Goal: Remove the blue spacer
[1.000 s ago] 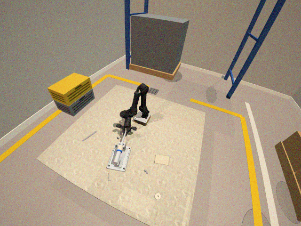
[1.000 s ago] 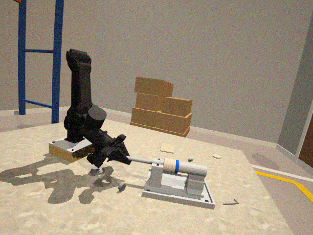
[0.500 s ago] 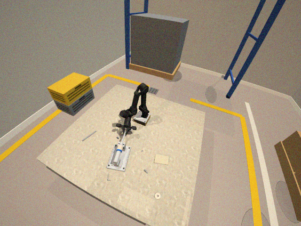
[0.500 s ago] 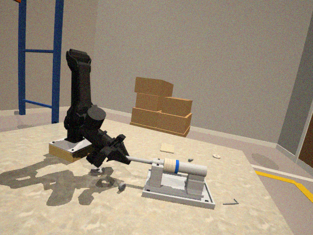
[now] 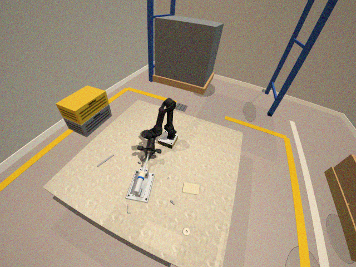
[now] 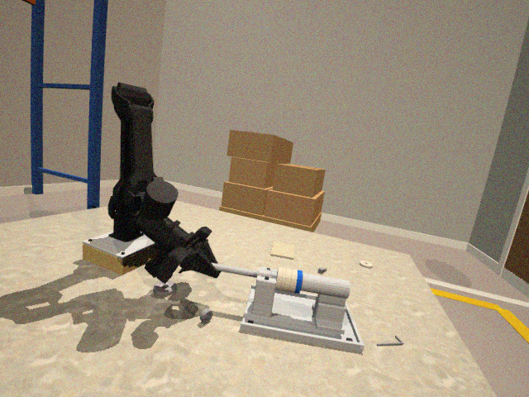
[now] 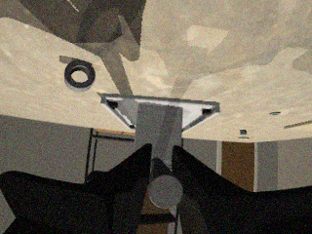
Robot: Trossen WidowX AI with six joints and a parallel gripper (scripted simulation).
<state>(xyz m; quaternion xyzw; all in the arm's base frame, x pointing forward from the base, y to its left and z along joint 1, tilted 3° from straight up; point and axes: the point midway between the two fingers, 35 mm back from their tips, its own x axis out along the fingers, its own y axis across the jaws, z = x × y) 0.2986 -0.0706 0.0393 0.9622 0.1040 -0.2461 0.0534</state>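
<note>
The grey shaft is 7 cm ahead of my gripper tip, 2 cm to the left of it and 2 cm above it. The rest, counted from my gripper tip: blue spacer (16 cm ahead, 4 cm to the left, 2 cm above); then grey washer (12 cm behind, 2 cm to the right, 6 cm below); then nut (1 cm ahead, 7 cm to the right, 5 cm below).
</note>
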